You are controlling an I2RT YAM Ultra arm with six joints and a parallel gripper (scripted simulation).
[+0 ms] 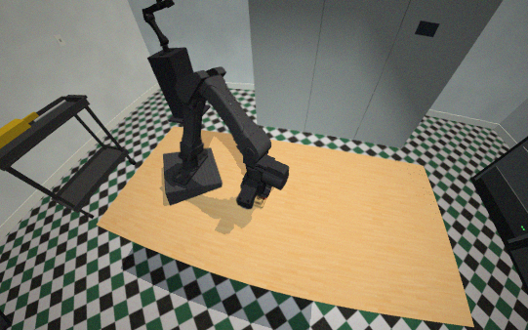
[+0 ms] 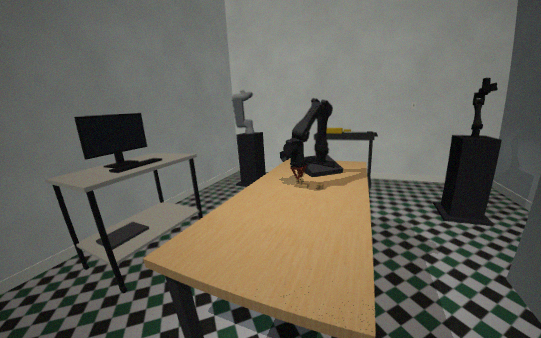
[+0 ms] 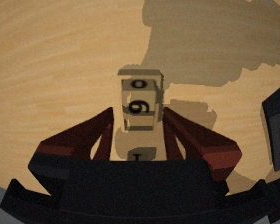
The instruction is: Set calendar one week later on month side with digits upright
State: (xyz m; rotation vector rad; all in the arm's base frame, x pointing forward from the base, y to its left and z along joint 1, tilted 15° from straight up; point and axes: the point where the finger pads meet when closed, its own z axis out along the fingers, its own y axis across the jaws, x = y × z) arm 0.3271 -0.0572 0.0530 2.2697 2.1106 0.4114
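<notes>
The wooden cube is 30 mm below my hand. The rest, counted from my hand: wooden tray 20 mm to the left, 50 mm below.
</notes>
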